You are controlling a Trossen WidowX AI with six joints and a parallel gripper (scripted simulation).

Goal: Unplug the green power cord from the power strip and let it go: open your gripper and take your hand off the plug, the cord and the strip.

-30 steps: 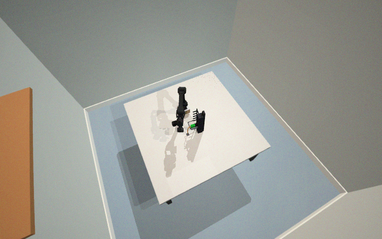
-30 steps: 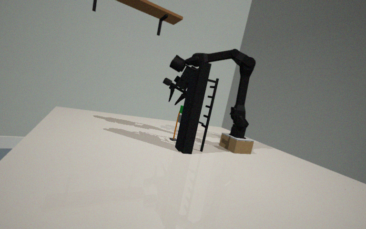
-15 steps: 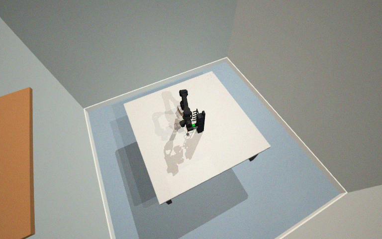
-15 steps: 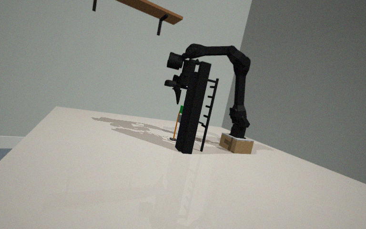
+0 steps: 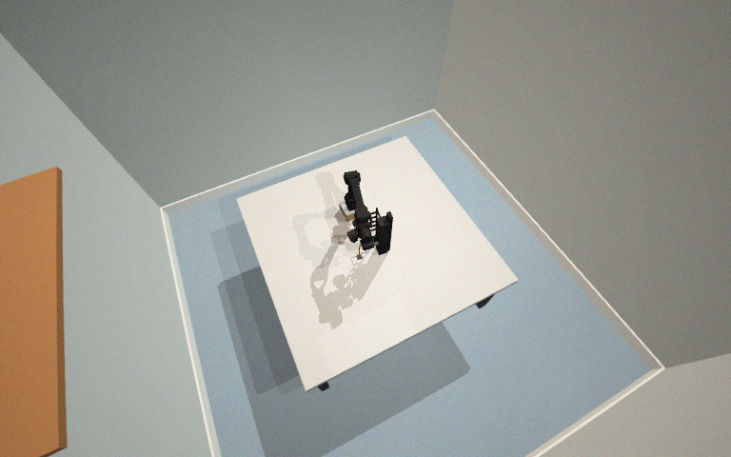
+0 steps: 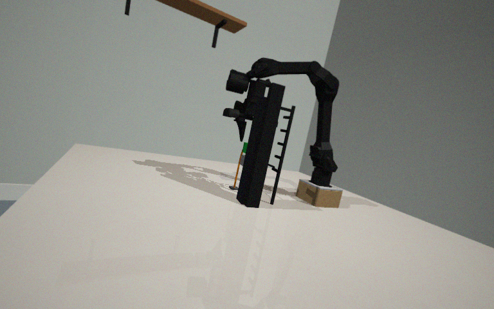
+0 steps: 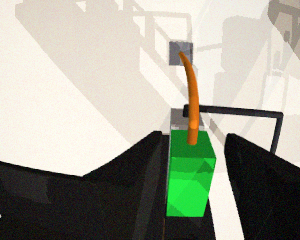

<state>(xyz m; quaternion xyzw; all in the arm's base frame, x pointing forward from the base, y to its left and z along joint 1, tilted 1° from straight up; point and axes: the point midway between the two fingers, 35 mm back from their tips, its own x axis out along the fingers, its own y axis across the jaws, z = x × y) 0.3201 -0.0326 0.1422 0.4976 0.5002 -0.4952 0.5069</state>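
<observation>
Now: the green plug 1 cm behind my gripper tip, 5 cm to the left of it and 1 cm below it.
</observation>
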